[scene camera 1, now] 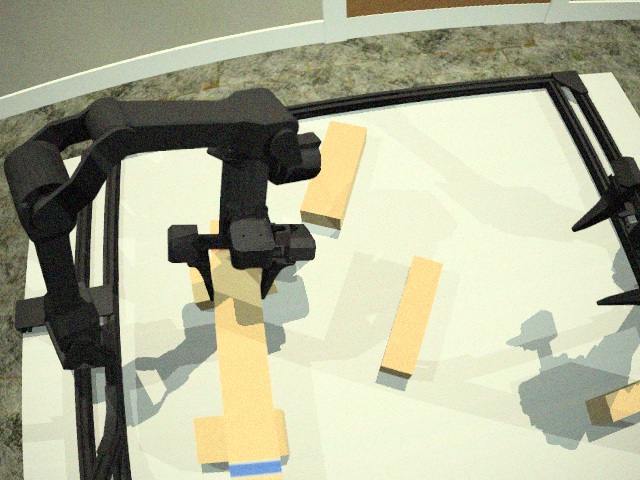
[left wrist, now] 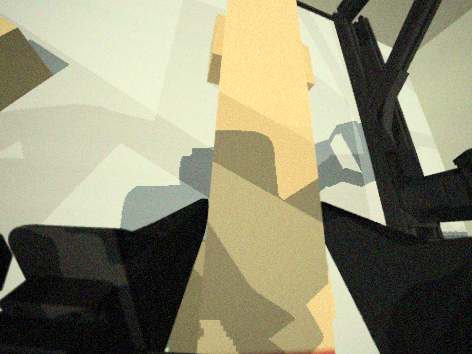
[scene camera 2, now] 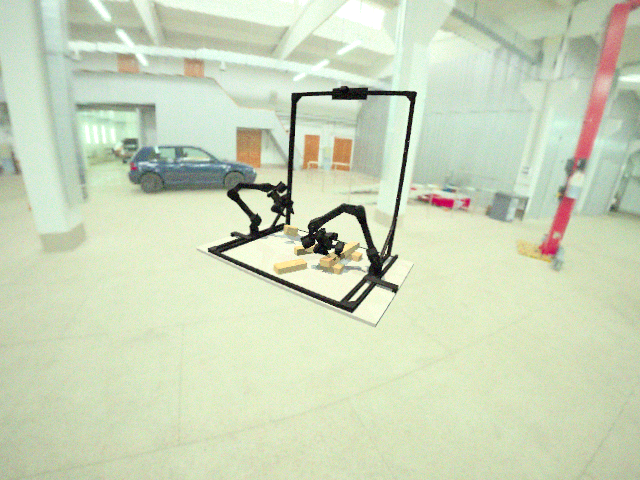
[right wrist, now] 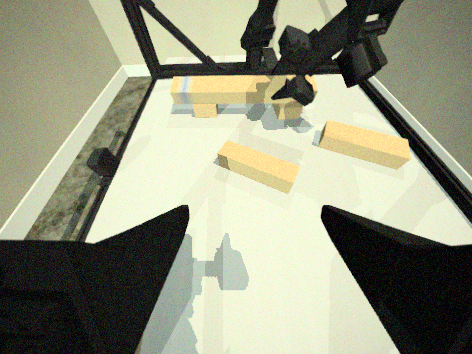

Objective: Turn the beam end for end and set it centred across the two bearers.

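Seen in the pictures: left gripper, fingertip midpoint: (scene camera 1: 237, 298) (left wrist: 261, 206) (scene camera 2: 335, 256) (right wrist: 271, 88); right gripper, fingertip midpoint: (scene camera 1: 584, 265) (scene camera 2: 289, 215) (right wrist: 254, 211); left arm's base at its link origin: (scene camera 1: 94, 347) (left wrist: 415, 201) (scene camera 2: 374, 274) (right wrist: 253, 66); right arm's base at its link origin: (scene camera 2: 254, 235).
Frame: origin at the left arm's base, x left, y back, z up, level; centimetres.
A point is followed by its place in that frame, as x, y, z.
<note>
The long wooden beam (scene camera 1: 245, 382) @[-9.4, -24.2, 6.1] (scene camera 2: 351, 250) @[-12.3, -20.7, 4.6] (left wrist: 265, 65) @[-7.7, -24.3, 6.1] (right wrist: 225, 89) @[-10.0, -26.4, 5.7] lies across two wooden bearers, one near its blue-banded end (scene camera 1: 210, 439) @[-15.8, -17.6, 1.9] (right wrist: 205, 111) @[-16.1, -27.5, 0.2] and one near its other end (scene camera 1: 200, 286) @[6.2, -18.7, 1.9] (right wrist: 288, 112) @[7.1, -29.4, 0.4]. I cannot tell if its underside touches both. The blue band is at the bottom in scene camera 1; a bit of red band shows under my left gripper. My left gripper (scene camera 1: 238, 298) @[2.4, -24.4, 4.6] (left wrist: 261, 206) @[2.4, -24.4, 4.6] is shut on the beam near the red band, a finger along each side. My right gripper (scene camera 1: 586, 266) @[-7.0, -65.4, 18.7] (right wrist: 254, 211) @[-7.0, -65.4, 18.7] is open and empty, above the table away from the beam.
Loose wooden blocks lie on the table: one (scene camera 1: 336, 173) @[20.8, -41.6, 1.9] (scene camera 2: 290, 266) @[24.8, -39.7, 1.6] (right wrist: 367, 145) @[21.5, -44.1, 1.9] behind, one (scene camera 1: 412, 315) @[-3.9, -47.4, 2.5] (right wrist: 259, 167) @[-3.4, -49.7, 2.5] in the middle, one (scene camera 1: 622, 405) @[-24.1, -73.3, 4.4] (scene camera 2: 290, 230) @[-21.9, -75.3, 2.1] near the right arm. A black frame (scene camera 1: 423, 94) @[36.1, -60.8, 0.0] (scene camera 2: 279, 281) @[37.8, -36.6, -0.8] edges the table.
</note>
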